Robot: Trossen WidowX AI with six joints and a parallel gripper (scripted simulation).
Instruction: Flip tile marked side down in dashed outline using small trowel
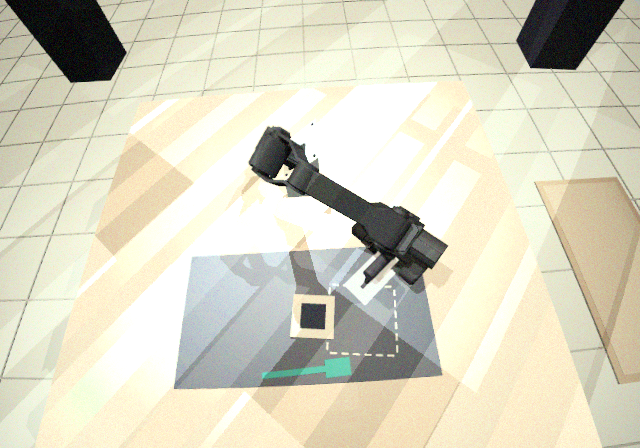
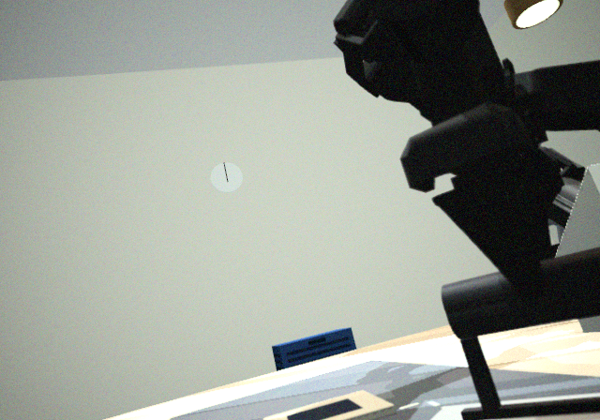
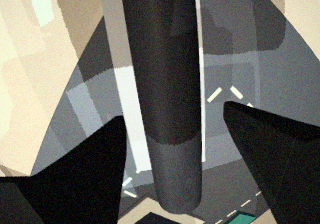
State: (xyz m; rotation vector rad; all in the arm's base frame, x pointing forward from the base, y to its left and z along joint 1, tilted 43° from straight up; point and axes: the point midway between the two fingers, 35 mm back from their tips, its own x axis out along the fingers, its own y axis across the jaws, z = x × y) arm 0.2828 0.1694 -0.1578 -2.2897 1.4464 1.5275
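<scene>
My gripper tip is 2 cm past the trowel, 1 cm to the right of it and 3 cm above it. Round my gripper tip: grey mat (12 cm ahead, 20 cm to the right, 9 cm below); then arrow (25 cm ahead, 17 cm to the right, 7 cm below); then tile (13 cm ahead, 18 cm to the right, 7 cm below).
</scene>
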